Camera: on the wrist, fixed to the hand. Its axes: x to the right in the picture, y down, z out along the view.
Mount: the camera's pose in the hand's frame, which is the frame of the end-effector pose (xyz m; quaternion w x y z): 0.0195 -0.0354 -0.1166 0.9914 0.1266 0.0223 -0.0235
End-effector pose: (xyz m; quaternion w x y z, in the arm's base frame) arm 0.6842 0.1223 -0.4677 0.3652 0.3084 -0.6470 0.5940
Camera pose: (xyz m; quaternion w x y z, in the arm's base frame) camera 0.7155 0.2352 -0.4289 0.3514 0.3540 -0.5509 0.6691
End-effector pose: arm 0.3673 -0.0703 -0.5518 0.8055 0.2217 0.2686 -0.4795
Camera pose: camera 0.3178 -0.0270 -0.6562 0.7532 0.3262 0.2288 -0.5234
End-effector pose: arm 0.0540 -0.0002 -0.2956 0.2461 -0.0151 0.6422 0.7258
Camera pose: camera 0.0159 -0.1013 -0.3553 0.2486 -0.0151 0.7337 0.6322
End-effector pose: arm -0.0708 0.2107 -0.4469 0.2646 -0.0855 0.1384 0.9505
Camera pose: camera -0.0582 0.2132 -0.5696 0.2924 -0.0757 0.2615 0.9167
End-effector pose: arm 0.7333 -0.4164 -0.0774 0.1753 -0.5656 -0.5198 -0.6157
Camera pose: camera 0.6391 -0.4928 -0.0549 0.2425 -0.5126 -0.6027 -0.5614
